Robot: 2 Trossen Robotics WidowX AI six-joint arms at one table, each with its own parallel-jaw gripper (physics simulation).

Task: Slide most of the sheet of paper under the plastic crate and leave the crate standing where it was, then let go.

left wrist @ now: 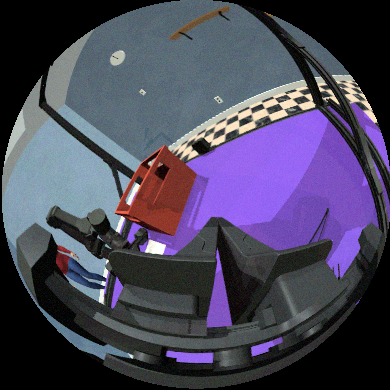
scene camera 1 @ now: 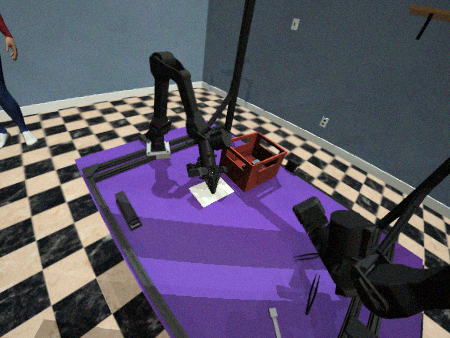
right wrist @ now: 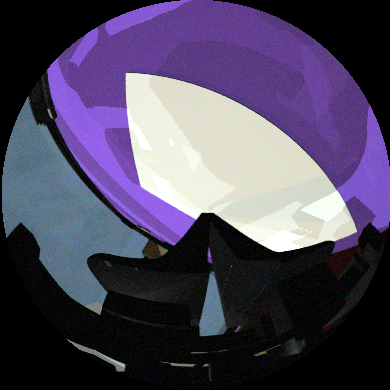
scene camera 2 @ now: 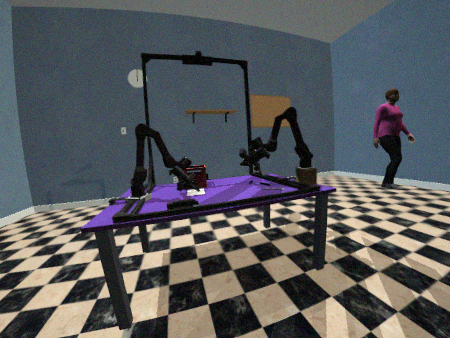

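The white sheet of paper (scene camera 1: 201,198) (scene camera 2: 195,192) (left wrist: 156,246) (right wrist: 210,130) lies flat on the purple table beside the near left side of the red plastic crate (scene camera 1: 265,172) (scene camera 2: 201,176) (left wrist: 172,195). A narrow purple strip shows between them in scene camera 1. The crate stands upright. My right gripper (scene camera 1: 213,191) (right wrist: 206,217) is shut and empty, pointing down with its tips at the middle of the sheet; whether they touch it I cannot tell. It hides part of the sheet. My left gripper (left wrist: 215,222) is shut and empty, held above the table well away from sheet and crate.
A black bar-shaped object (scene camera 1: 128,210) lies near the left table edge, beside the black frame rail (scene camera 1: 122,240). A grey tool (scene camera 1: 275,320) and thin black wire-like items (scene camera 1: 312,295) lie toward the front. A small black block (scene camera 1: 291,166) sits behind the crate.
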